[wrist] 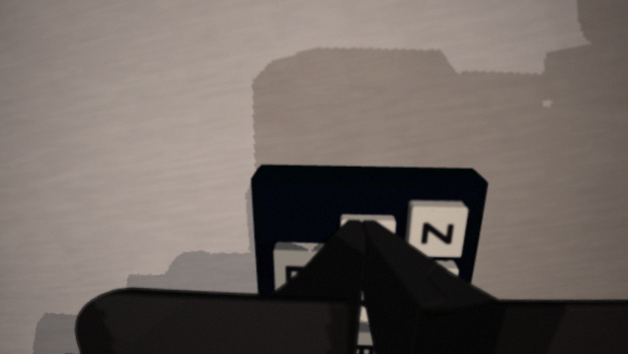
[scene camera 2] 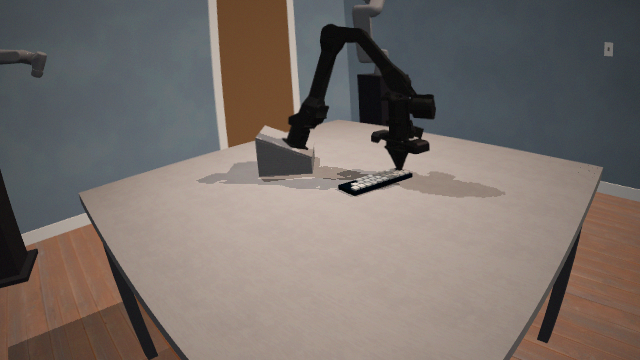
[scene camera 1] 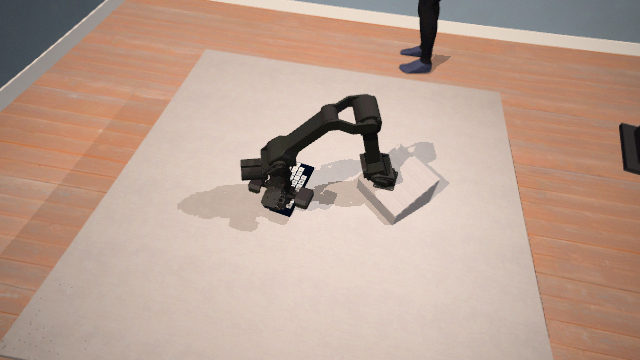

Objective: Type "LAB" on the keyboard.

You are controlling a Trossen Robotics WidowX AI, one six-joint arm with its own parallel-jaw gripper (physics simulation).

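Frame: origin at the arm's base, x ahead, y left, z up, level; metres.
Seen in the pictures: gripper, fingertip midpoint: (wrist: pixel 360 234) (scene camera 2: pixel 399 170); arm's base, origin of the base link: (scene camera 2: pixel 294 144) (scene camera 1: pixel 385 179).
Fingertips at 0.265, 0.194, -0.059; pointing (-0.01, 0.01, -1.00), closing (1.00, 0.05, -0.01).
Offsets run from my fingertips to a thing's top centre, as dx, dy, dz. Level surfaces: height alone.
A dark navy keyboard {+0.007, -0.089, +0.001} (scene camera 1: pixel 308 171) (scene camera 2: pixel 375 182) (wrist: pixel 305 200) with white letter keys lies flat on the table. My gripper (scene camera 2: pixel 399 168) (wrist: pixel 360 234) is shut and empty and points straight down at the keyboard's far end from the arm's base. In the wrist view its tips overlap the middle end key, the L key {+0.002, -0.003, +0.000} (wrist: pixel 390 222), and hide its letter. In scene camera 2 the tips are at key-top height; whether the key is pressed down cannot be told. A key with a sideways N or Z {+0.022, +0.003, +0.001} (wrist: pixel 438 231) lies to the right. The arm hides the A and B keys.
A sloped grey block (scene camera 1: pixel 415 182) (scene camera 2: pixel 284 162) carries the arm's base on the table {dz -0.015} (scene camera 1: pixel 280 290) (scene camera 2: pixel 320 260). A person's legs (scene camera 1: pixel 428 30) stand beyond the table's far edge. Grey robot arms (scene camera 2: pixel 17 56) (scene camera 2: pixel 363 30) stand in the background.
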